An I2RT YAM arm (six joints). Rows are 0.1 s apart.
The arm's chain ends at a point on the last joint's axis. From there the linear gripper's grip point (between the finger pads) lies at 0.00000 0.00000 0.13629 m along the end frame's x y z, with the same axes.
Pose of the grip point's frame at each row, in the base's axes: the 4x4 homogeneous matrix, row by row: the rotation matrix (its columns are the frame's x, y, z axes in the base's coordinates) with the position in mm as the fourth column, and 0 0 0 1 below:
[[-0.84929, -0.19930, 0.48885, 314.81], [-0.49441, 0.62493, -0.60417, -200.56], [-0.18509, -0.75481, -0.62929, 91.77], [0, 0, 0, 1]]
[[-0.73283, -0.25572, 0.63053, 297.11], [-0.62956, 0.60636, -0.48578, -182.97], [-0.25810, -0.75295, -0.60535, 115.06], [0, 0, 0, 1]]
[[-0.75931, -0.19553, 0.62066, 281.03], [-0.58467, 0.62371, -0.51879, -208.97], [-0.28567, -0.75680, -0.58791, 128.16], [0, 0, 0, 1]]
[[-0.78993, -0.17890, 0.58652, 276.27], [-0.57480, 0.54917, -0.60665, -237.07], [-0.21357, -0.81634, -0.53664, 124.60], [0, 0, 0, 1]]
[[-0.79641, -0.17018, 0.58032, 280.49], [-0.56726, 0.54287, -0.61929, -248.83], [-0.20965, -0.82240, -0.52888, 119.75], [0, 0, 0, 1]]
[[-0.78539, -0.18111, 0.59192, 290.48], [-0.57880, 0.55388, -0.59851, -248.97], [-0.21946, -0.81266, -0.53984, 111.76], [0, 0, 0, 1]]
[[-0.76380, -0.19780, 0.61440, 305.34], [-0.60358, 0.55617, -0.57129, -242.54], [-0.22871, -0.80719, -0.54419, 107.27], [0, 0, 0, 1]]
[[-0.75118, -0.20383, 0.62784, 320.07], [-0.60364, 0.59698, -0.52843, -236.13], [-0.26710, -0.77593, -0.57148, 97.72], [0, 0, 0, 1]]
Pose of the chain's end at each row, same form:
[[-0.84929, -0.19930, 0.48885, 248.18], [-0.49441, 0.62493, -0.60417, -118.22], [-0.18509, -0.75481, -0.62929, 177.54], [0, 0, 0, 1]]
[[-0.73283, -0.25572, 0.63053, 211.18], [-0.62956, 0.60636, -0.48578, -116.76], [-0.25810, -0.75295, -0.60535, 197.56], [0, 0, 0, 1]]
[[-0.75931, -0.19553, 0.62066, 196.44], [-0.58467, 0.62371, -0.51879, -138.26], [-0.28567, -0.75680, -0.58791, 208.29], [0, 0, 0, 1]]
[[-0.78993, -0.17890, 0.58652, 196.33], [-0.57480, 0.54917, -0.60665, -154.39], [-0.21357, -0.81634, -0.53664, 197.74], [0, 0, 0, 1]]
[[-0.79641, -0.17018, 0.58032, 201.40], [-0.56726, 0.54287, -0.61929, -164.43], [-0.20965, -0.82240, -0.52888, 191.83], [0, 0, 0, 1]]
[[-0.78539, -0.18111, 0.59192, 209.81], [-0.57880, 0.55388, -0.59851, -167.40], [-0.21946, -0.81266, -0.53984, 185.33], [0, 0, 0, 1]]
[[-0.76380, -0.19780, 0.61440, 221.60], [-0.60358, 0.55617, -0.57129, -164.68], [-0.22871, -0.80719, -0.54419, 181.44], [0, 0, 0, 1]]
[[-0.75118, -0.20383, 0.62784, 234.50], [-0.60364, 0.59698, -0.52843, -164.11], [-0.26710, -0.77593, -0.57148, 175.61], [0, 0, 0, 1]]

